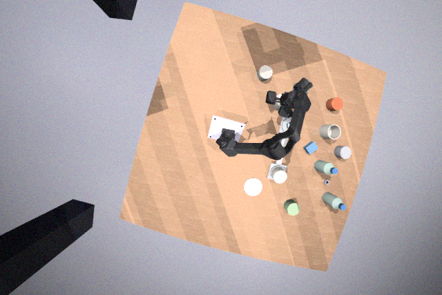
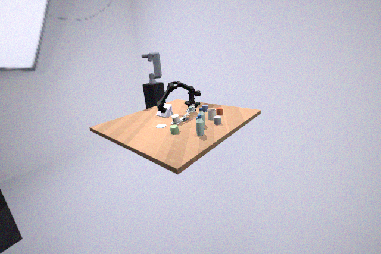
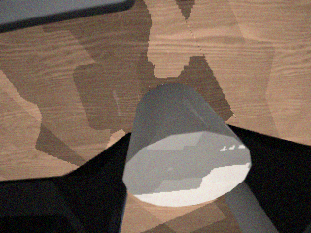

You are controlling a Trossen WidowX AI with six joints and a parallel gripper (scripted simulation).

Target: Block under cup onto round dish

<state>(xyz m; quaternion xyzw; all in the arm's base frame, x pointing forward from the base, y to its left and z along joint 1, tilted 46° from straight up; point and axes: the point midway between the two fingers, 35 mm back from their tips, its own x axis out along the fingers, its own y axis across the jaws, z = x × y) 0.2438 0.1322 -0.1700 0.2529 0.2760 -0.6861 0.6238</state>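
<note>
Right now my gripper tip is 480 mm to the left of the round light-blue dish, 50 mm past it and 20 mm above it. The rest, counted from my gripper tip: blue block: 220 mm ahead, 210 mm to the right, 10 mm below; then balance beam: 240 mm to the right, 60 mm ahead, 10 mm above; then blue cylinder: 120 mm to the left, 100 mm ahead, 10 mm above.
</note>
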